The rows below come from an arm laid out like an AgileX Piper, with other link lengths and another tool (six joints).
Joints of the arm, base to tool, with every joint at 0 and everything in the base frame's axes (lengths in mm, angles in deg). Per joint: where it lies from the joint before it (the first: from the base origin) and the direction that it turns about. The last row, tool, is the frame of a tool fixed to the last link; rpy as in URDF.
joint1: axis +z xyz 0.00 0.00 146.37
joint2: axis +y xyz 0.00 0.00 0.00
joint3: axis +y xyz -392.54 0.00 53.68
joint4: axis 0.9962 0 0.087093 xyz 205.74 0.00 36.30
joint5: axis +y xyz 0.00 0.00 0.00
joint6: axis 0.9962 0 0.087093 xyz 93.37 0.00 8.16
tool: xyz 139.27 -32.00 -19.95 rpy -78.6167 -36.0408 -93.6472
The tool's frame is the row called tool.
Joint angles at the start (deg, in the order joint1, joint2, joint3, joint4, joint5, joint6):
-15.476 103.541 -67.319 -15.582 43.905 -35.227
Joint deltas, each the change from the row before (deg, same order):
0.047 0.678 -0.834 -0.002 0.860 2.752
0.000 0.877 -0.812 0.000 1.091 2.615
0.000 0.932 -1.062 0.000 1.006 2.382
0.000 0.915 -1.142 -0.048 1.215 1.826
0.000 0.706 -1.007 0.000 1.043 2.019
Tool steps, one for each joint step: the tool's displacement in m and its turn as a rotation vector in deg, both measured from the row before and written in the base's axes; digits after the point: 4 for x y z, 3 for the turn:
-0.0003 -0.0003 -0.0023 0.625 -0.011 -2.753
-0.0011 -0.0004 -0.0039 0.644 0.461 -2.734
0.0007 -0.0007 -0.0031 0.497 0.253 -2.502
0.0006 -0.0010 -0.0026 0.333 0.511 -2.002
0.0002 -0.0005 -0.0017 0.332 0.215 -2.177

